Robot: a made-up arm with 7 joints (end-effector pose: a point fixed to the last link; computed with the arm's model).
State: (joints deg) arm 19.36 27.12 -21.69 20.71 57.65 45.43 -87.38
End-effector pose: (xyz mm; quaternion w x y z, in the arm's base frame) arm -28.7 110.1 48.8 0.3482 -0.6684 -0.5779 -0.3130
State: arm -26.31 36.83 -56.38 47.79 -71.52 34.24 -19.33
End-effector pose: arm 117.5 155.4 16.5 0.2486 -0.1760 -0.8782 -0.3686
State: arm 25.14 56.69 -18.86 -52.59 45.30 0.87 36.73
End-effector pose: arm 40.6 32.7 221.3 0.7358 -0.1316 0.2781 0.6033
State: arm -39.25 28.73 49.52 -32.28 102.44 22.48 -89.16
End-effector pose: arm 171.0 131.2 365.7 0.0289 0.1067 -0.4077 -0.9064
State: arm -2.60 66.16 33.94 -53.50 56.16 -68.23 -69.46
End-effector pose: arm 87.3 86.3 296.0 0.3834 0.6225 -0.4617 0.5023
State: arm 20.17 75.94 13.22 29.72 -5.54 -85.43 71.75
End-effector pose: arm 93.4 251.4 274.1 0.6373 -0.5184 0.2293 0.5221
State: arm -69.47 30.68 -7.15 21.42 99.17 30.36 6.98
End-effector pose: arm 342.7 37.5 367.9 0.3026 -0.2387 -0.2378 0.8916
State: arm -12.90 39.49 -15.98 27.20 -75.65 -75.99 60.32
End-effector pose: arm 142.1 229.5 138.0 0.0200 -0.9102 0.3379 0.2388
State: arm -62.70 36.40 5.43 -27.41 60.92 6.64 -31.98
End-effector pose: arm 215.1 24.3 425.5 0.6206 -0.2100 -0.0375 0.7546
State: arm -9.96 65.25 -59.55 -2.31 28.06 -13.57 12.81
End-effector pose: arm 67.3 100.5 105.5 0.6343 0.3895 0.4052 0.5308
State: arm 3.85 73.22 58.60 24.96 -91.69 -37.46 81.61
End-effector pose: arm 56.6 385.6 374.4 0.0703 0.9930 -0.0914 0.0273
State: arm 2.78 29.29 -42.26 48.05 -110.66 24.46 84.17
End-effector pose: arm -76.4 133.1 -37.5 0.7192 0.0543 -0.2752 -0.6356
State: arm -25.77 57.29 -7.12 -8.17 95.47 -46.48 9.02
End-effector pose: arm 216.2 94.3 193.8 0.7203 0.3654 -0.2888 0.5140
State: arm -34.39 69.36 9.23 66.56 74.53 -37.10 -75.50
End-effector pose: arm 192.7 293.7 235.9 0.0785 -0.7059 -0.4192 -0.5655
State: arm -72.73 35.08 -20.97 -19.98 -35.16 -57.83 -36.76
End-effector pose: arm 205.0 12.9 419.1 0.9805 -0.0569 0.0323 -0.1856
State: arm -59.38 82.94 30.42 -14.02 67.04 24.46 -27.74
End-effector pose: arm 135.6 145.7 536.9 0.1829 -0.3921 -0.2333 0.8709
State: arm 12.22 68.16 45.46 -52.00 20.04 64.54 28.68
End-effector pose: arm 123.2 171.0 370.8 0.2542 -0.4373 -0.0828 0.8587
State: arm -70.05 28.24 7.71 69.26 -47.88 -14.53 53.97
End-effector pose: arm 367.1 155.8 235.5 0.1062 0.7436 -0.5384 -0.3820
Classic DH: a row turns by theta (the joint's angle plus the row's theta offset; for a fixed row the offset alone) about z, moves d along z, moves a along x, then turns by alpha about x. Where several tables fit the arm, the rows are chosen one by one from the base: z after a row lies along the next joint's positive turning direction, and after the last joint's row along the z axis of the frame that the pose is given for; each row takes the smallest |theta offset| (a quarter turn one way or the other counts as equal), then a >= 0, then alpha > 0; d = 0 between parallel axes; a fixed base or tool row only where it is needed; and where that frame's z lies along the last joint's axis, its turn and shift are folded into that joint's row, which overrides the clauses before.
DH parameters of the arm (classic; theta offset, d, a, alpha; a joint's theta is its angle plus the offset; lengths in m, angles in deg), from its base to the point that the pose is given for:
base (fixed): -4.07 0.3582 -0.0107 -74.51
joint 1: -75.12 0.017 -0.0286 -90
joint 2: 74 0.0177 -0.018 90
joint 3: 90 -0.1891 0.0061 -90
joint 4: 90 -0.029 0.0247 90
joint 5: 0 0.1318 -0.0099 -90
joint 6: -90 0.036 0.0556 90
joint 7: -16.08 0.0043 0.011 -107.47
tool (fixed): 119.23 -0.0174 0 0

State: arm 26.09 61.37 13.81 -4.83 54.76 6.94 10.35
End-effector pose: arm 91.3 221.3 173.5 0.3660 0.2651 0.0260 0.8916
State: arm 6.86 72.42 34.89 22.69 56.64 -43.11 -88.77
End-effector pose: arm 132.7 266.8 274.3 0.0239 -0.7733 -0.2827 -0.5671
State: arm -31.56 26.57 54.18 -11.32 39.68 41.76 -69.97
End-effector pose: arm 171.8 217.3 289.8 0.1996 -0.1831 0.7184 0.6407
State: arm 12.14 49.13 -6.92 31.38 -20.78 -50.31 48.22
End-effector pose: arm 71.8 236.7 126.1 0.2904 -0.4612 0.4120 0.7302
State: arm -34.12 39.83 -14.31 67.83 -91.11 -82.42 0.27
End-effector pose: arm 149.0 255.6 148.3 0.3422 -0.7952 0.3077 0.3947
